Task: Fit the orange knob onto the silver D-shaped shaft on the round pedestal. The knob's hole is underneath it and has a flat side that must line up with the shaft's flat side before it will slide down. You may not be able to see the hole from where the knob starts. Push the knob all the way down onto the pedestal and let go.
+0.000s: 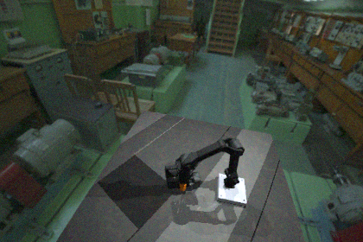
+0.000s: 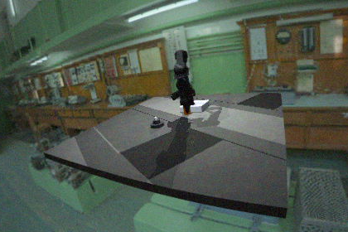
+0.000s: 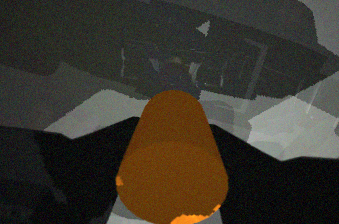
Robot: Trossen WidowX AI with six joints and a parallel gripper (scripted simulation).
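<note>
My gripper tip is now 1 cm short of the silver shaft, 21 cm to the left of it and 4 cm above it. Also, from my gripper tip: orange knob 3 cm above.
</note>
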